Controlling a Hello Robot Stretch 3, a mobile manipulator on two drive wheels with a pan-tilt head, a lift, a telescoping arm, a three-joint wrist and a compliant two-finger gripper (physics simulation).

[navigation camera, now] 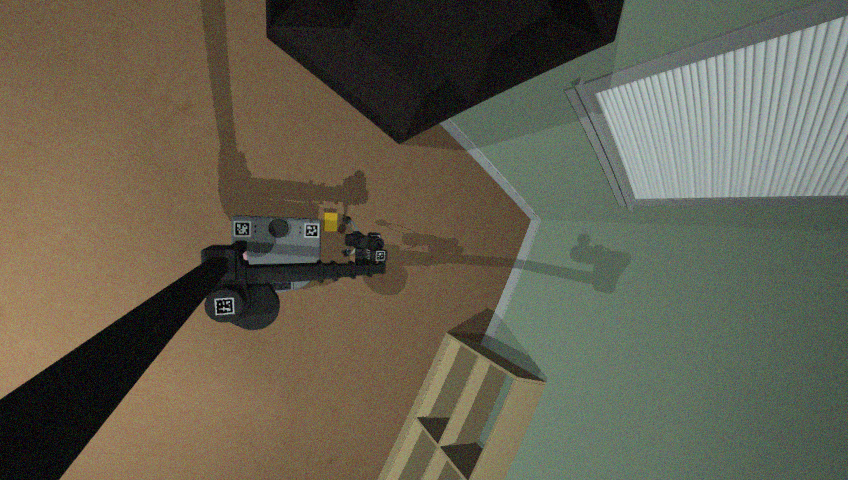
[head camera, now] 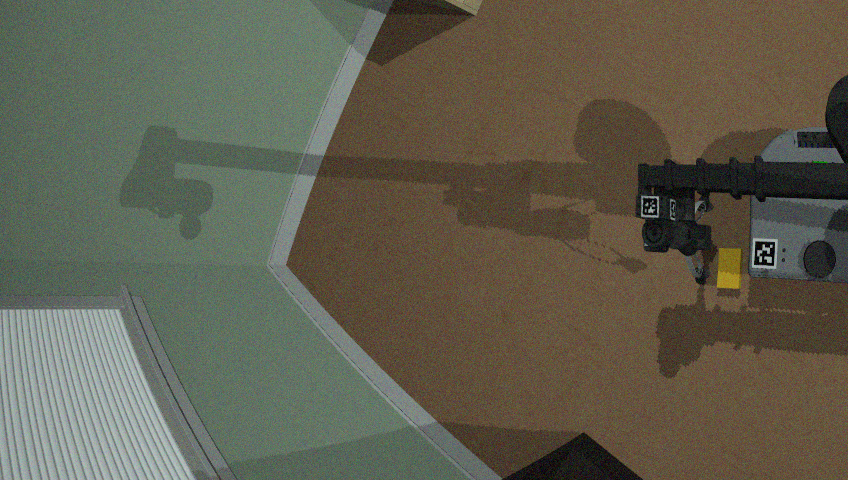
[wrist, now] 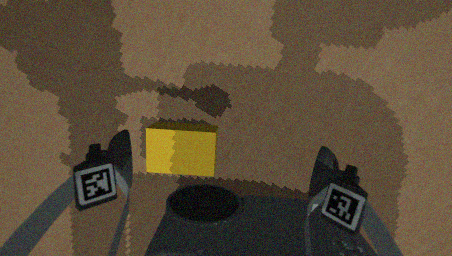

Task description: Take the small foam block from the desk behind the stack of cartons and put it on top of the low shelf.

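Pixels of known places: robot's base at its link origin: (navigation camera: 278,227) (head camera: 817,257).
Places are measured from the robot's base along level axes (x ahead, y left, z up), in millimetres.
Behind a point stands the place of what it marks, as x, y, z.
A yellow block (head camera: 728,268) @[36, -235, 45] (navigation camera: 330,221) @[39, -231, 45] (wrist: 181,152), which looks like the foam block, lies on the brown floor close beside my base. My gripper (head camera: 701,240) @[-22, -276, 169] (navigation camera: 347,236) @[-22, -276, 169] (wrist: 223,157) @[-22, -276, 169] is open and empty, with its fingers wide apart. It is above the floor, and in the wrist view the block shows between the fingers, nearer the left one, below them and not gripped. A pale wooden shelf unit (navigation camera: 517,410) @[-933, -1084, 610] (head camera: 470,4) @[-730, -1023, 45] stands by the green wall; I take it for the low shelf. The desk and the stack of cartons cannot be made out.
My grey base (head camera: 791,237) @[-37, -68, 159] (navigation camera: 291,240) @[-45, -50, 160] (wrist: 270,225) is right next to the block. A large dark angular object (navigation camera: 440,59) (head camera: 580,460) stands near the wall, opposite the shelf unit. A white ribbed panel (head camera: 71,386) @[430, -1405, 1095] (navigation camera: 731,118) @[502, -1265, 1248] in a grey frame is on the green wall.
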